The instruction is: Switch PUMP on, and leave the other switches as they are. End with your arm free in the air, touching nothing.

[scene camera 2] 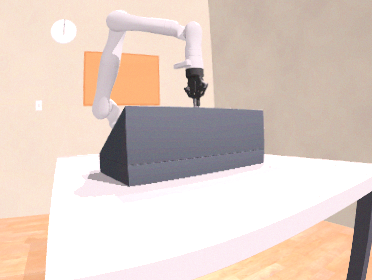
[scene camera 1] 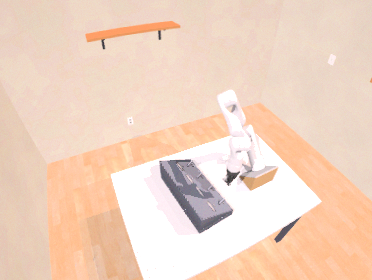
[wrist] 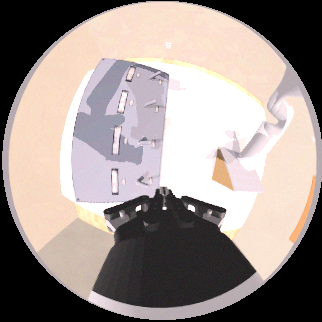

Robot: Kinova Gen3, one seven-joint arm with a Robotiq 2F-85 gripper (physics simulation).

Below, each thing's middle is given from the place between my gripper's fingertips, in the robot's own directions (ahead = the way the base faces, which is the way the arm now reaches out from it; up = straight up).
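Dark sloped switch panel (scene camera 2: 148, 144): my hand is 0.17 m short of it, 0.12 m to the left of it and 0.13 m above it.
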